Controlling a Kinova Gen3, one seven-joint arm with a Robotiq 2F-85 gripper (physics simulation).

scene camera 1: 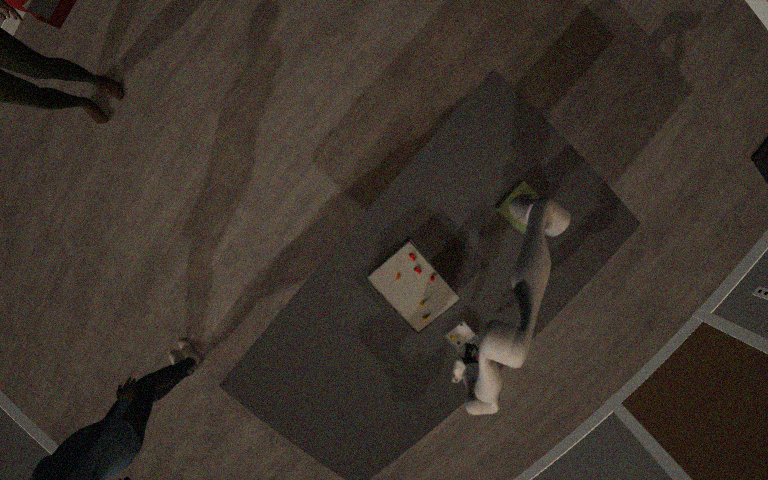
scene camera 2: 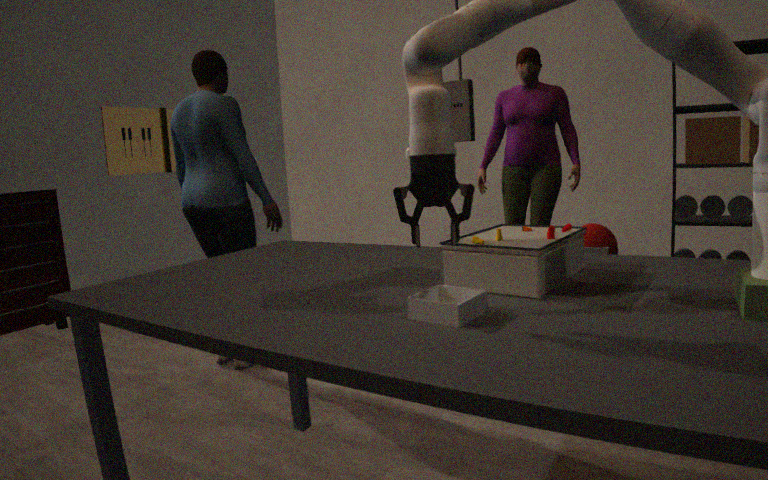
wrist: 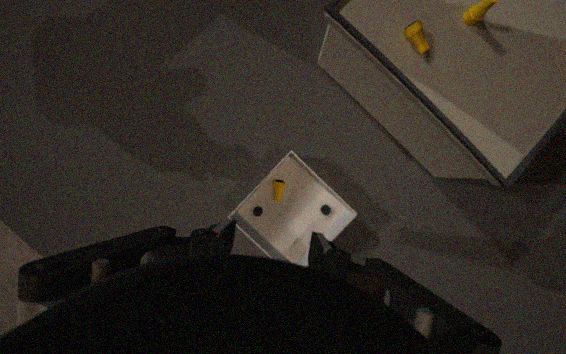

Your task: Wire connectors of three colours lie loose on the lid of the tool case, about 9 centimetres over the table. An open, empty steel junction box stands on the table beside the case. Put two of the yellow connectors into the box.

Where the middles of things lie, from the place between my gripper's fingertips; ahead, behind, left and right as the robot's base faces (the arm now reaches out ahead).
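Steel junction box (wrist: pixel 282 229), 11 cm below my hand, 1 cm behind, 1 cm to the right. Tool case (scene camera 2: pixel 526 264), 31 cm to the right of my hand, 7 cm below, 5 cm behind.
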